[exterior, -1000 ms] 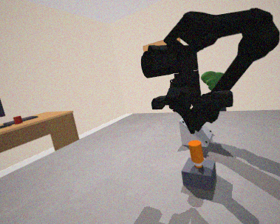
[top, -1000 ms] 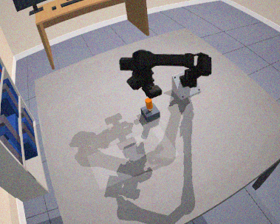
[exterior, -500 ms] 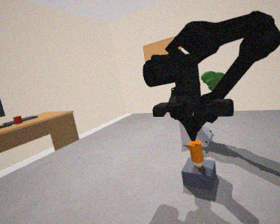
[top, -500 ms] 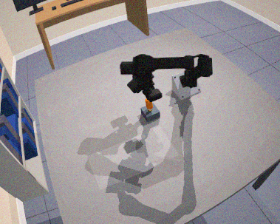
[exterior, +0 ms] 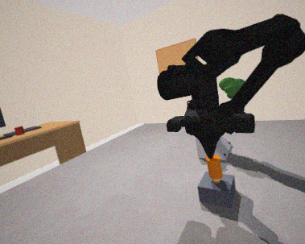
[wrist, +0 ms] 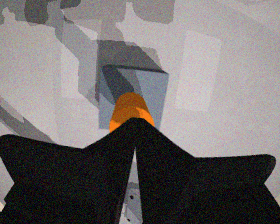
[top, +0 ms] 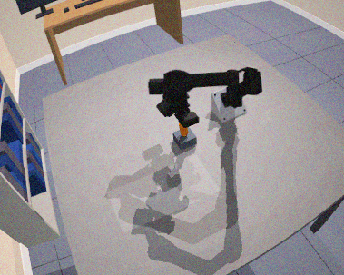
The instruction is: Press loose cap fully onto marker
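My gripper tip is now 1 cm past the orange cap and 2 cm above it.
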